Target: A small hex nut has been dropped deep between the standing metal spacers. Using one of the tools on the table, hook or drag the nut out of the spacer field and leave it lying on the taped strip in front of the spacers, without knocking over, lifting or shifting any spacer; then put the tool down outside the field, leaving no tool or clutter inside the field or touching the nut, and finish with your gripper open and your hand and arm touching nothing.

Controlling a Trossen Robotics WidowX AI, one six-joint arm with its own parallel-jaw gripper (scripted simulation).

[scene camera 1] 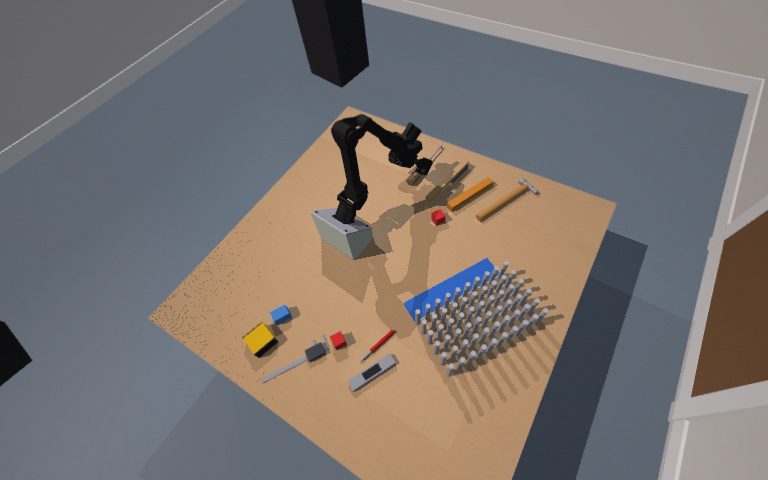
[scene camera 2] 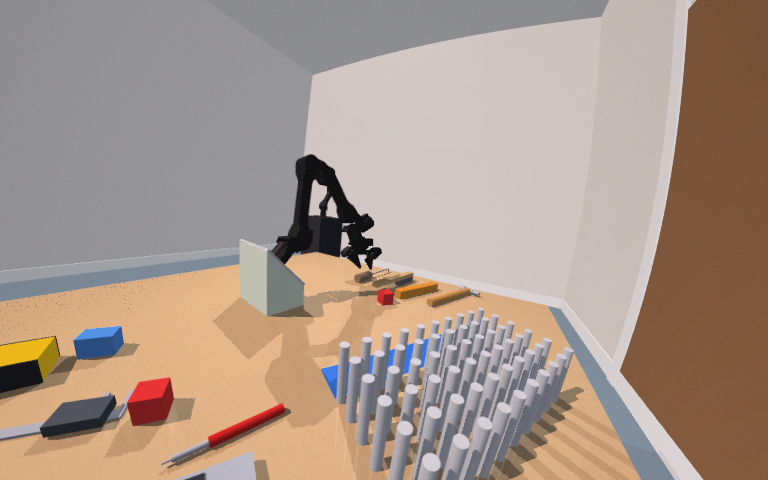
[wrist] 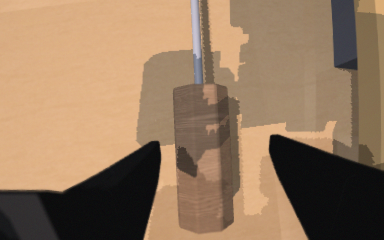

Scene:
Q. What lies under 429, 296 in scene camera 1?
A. A blue taped strip.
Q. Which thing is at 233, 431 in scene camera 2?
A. A red screwdriver.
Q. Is my gripper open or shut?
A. Open.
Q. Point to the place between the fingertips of my gripper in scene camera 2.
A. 365, 268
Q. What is my gripper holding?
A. Nothing.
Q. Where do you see a red cube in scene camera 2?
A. At 151, 401

